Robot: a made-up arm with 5 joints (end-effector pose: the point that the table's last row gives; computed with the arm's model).
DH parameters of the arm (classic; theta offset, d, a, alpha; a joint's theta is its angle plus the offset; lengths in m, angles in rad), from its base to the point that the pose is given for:
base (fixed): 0 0.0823 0 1.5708
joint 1: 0 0.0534 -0.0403 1.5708
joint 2: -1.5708 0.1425 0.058 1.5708
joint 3: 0 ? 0.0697 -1.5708
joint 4: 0 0.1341 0.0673 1.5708
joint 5: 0 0.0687 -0.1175 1.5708
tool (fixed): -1.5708 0.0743 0 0
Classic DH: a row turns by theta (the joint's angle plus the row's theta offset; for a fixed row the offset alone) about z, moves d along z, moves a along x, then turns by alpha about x.
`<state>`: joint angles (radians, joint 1 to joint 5).
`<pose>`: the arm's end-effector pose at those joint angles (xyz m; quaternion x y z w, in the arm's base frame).
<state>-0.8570 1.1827 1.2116 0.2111 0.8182</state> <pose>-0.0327 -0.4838 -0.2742 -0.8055 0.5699 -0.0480 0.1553</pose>
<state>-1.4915 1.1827 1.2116 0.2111 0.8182</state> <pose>-0.2376 -0.4838 -0.1854 0.7803 -0.5899 -0.2057 0.0302</pose>
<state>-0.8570 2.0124 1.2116 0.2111 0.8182</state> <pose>-0.3019 -0.5566 0.0366 0.6341 -0.7195 0.2585 0.1159</pose>
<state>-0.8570 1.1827 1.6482 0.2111 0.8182</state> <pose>-0.0715 -0.5039 -0.2426 0.8396 -0.5350 -0.0937 0.0029</pose>
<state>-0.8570 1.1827 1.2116 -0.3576 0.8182</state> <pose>-0.0179 -0.4704 -0.2339 -0.6737 0.6696 0.1487 0.2750</pose>
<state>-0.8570 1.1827 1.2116 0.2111 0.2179</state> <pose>-0.0335 -0.4928 -0.1925 -0.7236 0.5302 -0.2143 0.3865</pose>
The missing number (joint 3, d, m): -0.566
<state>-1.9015 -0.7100 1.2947 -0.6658 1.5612</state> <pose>-0.3388 0.2846 -0.0444 -0.2157 -0.2016 0.9052 0.3057</pose>
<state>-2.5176 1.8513 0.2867 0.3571 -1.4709</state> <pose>-0.1372 -0.5466 0.4737 -0.6180 0.2212 -0.4315 0.6188</pose>
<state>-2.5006 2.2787 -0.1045 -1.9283 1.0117</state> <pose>0.1994 -0.4788 0.4051 -0.3226 0.8184 0.4194 0.2242</pose>
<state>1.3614 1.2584 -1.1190 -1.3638 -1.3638</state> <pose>0.3239 -0.5241 0.4143 0.2715 -0.6471 0.6805 0.2110</pose>
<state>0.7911 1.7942 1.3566 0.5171 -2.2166</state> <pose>0.0310 -0.5470 -0.4106 0.3034 -0.6622 -0.5805 0.3640</pose>
